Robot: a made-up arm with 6 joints.
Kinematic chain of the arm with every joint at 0, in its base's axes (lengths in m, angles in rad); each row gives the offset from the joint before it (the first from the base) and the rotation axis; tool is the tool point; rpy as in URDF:
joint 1: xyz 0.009 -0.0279 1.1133 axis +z
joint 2: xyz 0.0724 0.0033 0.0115 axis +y
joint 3: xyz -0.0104 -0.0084 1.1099 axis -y
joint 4: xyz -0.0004 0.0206 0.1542 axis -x
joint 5: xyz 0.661 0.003 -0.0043 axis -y
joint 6: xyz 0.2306 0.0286 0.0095 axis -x
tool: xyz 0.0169 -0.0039 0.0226 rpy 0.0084 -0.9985 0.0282
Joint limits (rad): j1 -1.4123..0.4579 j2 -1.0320..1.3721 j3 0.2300..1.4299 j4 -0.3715..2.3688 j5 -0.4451..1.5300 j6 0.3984..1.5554
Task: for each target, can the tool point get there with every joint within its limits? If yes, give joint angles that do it. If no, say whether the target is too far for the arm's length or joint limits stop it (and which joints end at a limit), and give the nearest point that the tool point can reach.
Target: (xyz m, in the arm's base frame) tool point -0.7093 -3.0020 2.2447
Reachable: no: too far | nearest point 0.2211 -1.9587 1.8851 | short by 1.443 m
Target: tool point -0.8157 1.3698 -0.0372
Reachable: no: joint limits stop it (at a limit: joint 2, joint 3, joint 5, joint 6) | nearest point -0.8217 1.3801 1.7749 | short by 1.812 m
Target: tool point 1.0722 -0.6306 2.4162
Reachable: yes | joints -0.7224 0.3965 0.4823 1.2000 1.1878 0.5669
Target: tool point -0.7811 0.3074 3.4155
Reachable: no: too far | nearest point -0.6311 0.2438 3.0146 | short by 0.433 m
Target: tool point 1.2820 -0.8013 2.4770
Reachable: yes | joints -0.6152 0.7503 0.9919 0.2098 0.9863 0.6916
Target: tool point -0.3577 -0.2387 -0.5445
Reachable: no: joint limits stop it (at a limit: joint 1, joint 2, joint 3, joint 4, joint 6) | nearest point 0.3587 -1.4489 0.6218 | short by 1.827 m
